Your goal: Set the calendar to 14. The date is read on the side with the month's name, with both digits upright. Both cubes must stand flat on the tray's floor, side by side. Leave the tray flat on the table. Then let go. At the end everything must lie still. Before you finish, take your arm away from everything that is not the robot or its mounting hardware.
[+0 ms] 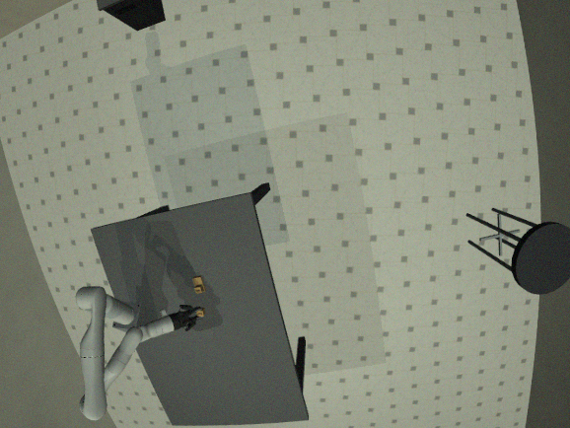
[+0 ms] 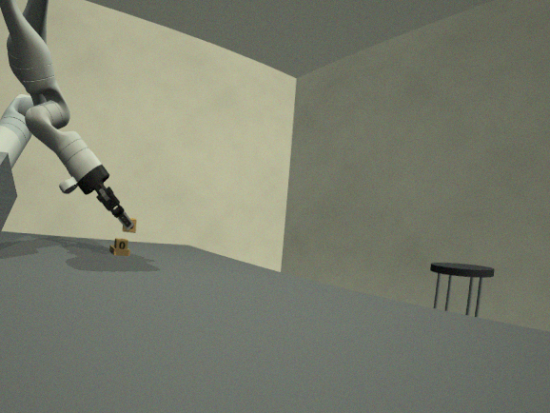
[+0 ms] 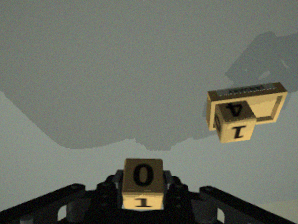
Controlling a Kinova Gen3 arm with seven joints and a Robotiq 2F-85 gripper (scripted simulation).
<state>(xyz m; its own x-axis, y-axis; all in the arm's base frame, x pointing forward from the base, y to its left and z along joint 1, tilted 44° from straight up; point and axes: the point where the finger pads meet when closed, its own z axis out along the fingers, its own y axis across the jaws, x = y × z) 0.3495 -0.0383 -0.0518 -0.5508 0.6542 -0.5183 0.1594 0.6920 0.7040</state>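
Now: the wooden tray 110 mm to the left of my hand, 80 mm below it and 10 mm ahead of it. From my hand the other things lie so: number cube 10 mm below, 10 mm ahead.
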